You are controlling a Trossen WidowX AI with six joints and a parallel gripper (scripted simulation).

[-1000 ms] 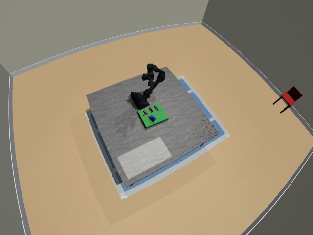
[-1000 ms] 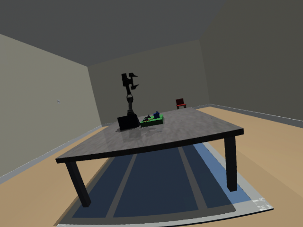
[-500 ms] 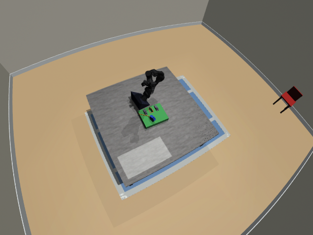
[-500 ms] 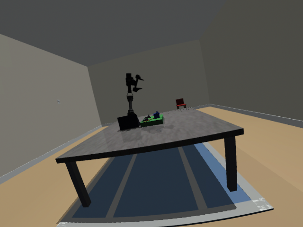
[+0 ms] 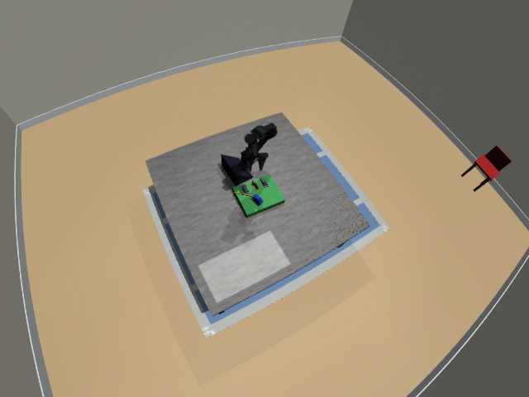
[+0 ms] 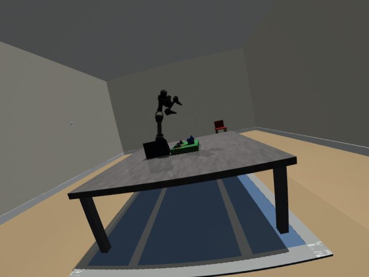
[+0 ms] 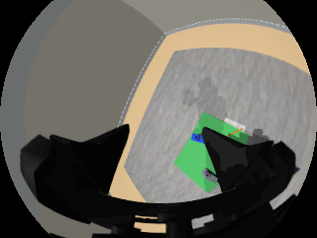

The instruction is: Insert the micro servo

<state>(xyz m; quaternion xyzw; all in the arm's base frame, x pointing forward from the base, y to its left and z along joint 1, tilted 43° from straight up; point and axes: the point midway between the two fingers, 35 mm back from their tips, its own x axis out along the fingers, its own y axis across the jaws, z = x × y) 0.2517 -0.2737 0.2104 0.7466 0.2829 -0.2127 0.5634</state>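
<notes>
My gripper tip is now 3 cm short of the green deck, 6 cm to the right of it and 36 cm above it.
</notes>
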